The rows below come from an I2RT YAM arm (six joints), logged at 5 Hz.
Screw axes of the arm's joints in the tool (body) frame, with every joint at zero. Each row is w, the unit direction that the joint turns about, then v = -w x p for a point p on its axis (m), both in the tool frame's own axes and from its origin. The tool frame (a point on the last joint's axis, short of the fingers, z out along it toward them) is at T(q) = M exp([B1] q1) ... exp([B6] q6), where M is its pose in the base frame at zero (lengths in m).
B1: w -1 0 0 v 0.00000 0.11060 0.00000
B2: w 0 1 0 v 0.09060 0.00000 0.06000
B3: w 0 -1 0 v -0.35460 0.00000 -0.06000
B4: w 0 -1 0 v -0.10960 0.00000 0.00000
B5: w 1 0 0 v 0.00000 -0.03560 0.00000
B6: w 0 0 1 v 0.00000 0.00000 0.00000
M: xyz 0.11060 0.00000 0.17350 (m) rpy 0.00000 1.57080 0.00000 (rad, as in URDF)
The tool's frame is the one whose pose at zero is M.
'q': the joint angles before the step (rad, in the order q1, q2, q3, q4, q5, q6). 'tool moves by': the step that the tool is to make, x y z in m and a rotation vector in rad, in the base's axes. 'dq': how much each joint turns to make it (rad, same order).
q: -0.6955, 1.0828, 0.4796, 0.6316, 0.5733, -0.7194
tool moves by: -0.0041, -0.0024, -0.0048, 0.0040, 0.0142, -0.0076
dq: -0.0208, 0.0002, -0.0161, 0.0066, -0.0133, -0.0069
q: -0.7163, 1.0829, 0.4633, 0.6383, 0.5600, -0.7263
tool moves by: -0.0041, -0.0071, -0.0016, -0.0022, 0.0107, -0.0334
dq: -0.0341, 0.0160, 0.0012, 0.0138, -0.0009, -0.0104
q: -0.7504, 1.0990, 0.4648, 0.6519, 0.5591, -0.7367
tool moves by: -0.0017, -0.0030, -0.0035, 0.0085, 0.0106, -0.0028
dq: -0.0157, 0.0096, -0.0046, 0.0012, -0.0129, -0.0011
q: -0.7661, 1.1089, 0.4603, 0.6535, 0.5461, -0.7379
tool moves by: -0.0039, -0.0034, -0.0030, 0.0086, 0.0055, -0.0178
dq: -0.0222, 0.0039, -0.0059, -0.0015, -0.0044, 0.0027
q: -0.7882, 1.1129, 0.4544, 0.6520, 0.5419, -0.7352
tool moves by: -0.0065, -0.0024, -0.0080, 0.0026, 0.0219, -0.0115
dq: -0.0290, 0.0039, -0.0290, 0.0242, -0.0173, -0.0164
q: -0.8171, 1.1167, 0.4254, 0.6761, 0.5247, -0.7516
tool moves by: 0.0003, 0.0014, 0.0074, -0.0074, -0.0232, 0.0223
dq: 0.0024, -0.0217, 0.0151, -0.0221, -0.0200, 0.0134
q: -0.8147, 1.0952, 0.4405, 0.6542, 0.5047, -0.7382
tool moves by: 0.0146, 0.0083, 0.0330, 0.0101, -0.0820, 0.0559
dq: 0.0702, -0.0396, 0.1135, -0.1383, 0.0147, 0.0742
